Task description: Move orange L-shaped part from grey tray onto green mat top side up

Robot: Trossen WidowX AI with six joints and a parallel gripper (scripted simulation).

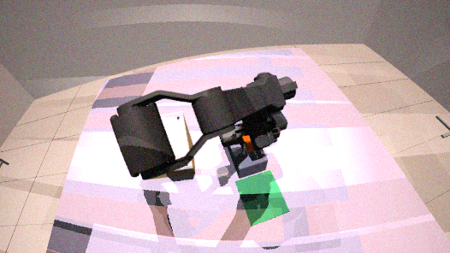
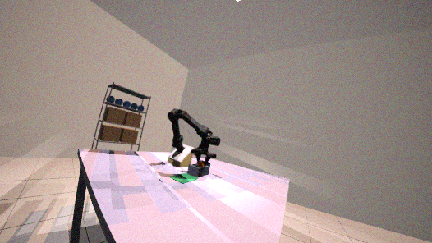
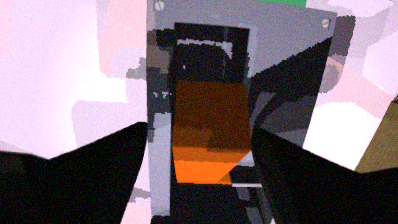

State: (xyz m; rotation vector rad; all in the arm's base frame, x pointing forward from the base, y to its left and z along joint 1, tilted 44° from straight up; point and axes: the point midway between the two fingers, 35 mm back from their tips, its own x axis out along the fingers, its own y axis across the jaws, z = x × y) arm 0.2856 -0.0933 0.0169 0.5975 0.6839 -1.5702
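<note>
My gripper tip is now 15 cm to the left of the green mat, 8 cm above it and 1 cm past it. Also, from my gripper tip: orange L-shaped part 3 cm to the left, 3 cm below, 2 cm behind.
</note>
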